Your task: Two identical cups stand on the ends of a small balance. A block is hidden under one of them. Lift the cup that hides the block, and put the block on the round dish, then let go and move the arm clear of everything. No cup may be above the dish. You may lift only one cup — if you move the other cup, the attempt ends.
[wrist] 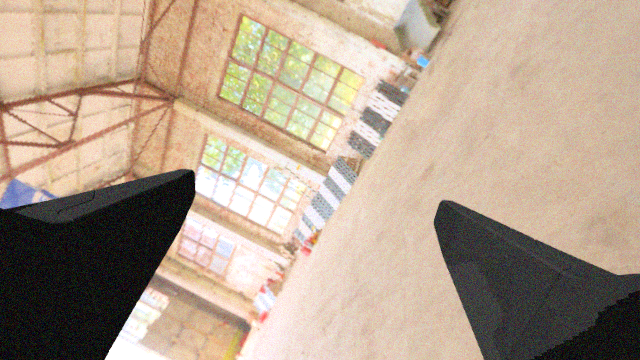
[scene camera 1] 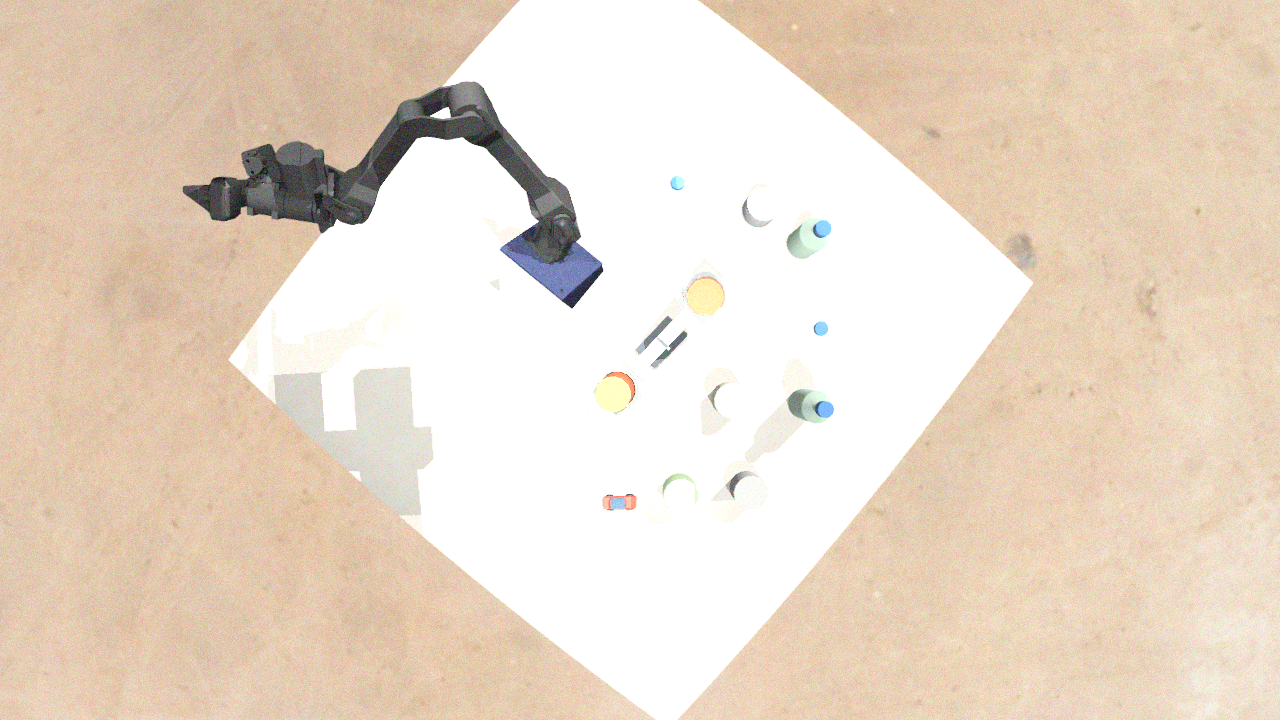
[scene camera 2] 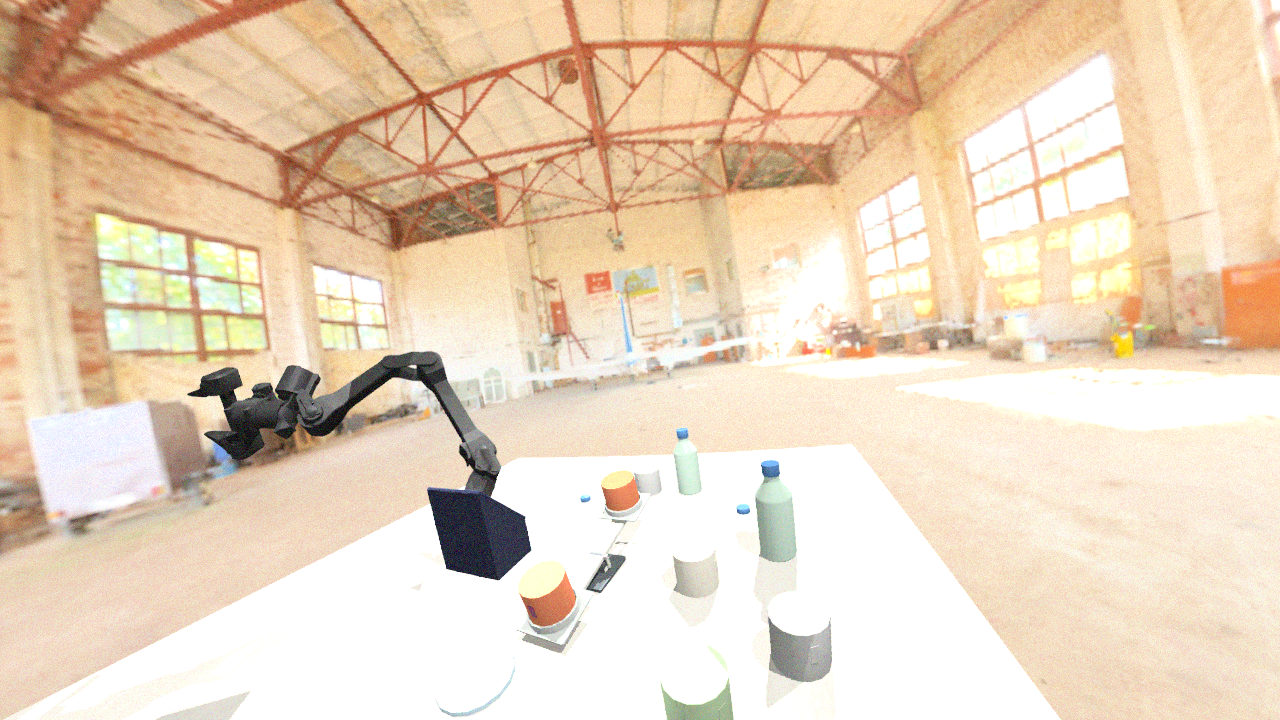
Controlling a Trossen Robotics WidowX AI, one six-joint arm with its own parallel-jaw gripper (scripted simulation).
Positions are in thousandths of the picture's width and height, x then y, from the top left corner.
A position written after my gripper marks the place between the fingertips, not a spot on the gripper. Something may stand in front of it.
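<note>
My gripper (scene camera 1: 156, 259) is open and holds nothing; I find the gripper in the wrist view (wrist: 499, 549) too, and again in scene camera 2 (scene camera 2: 154, 574). I can see a cup (scene camera 2: 484, 678) and another cup (scene camera 2: 426, 819). There is a balance (scene camera 2: 436, 880) as well, and scene camera 1 also shows me the balance (scene camera 1: 537, 438).
</note>
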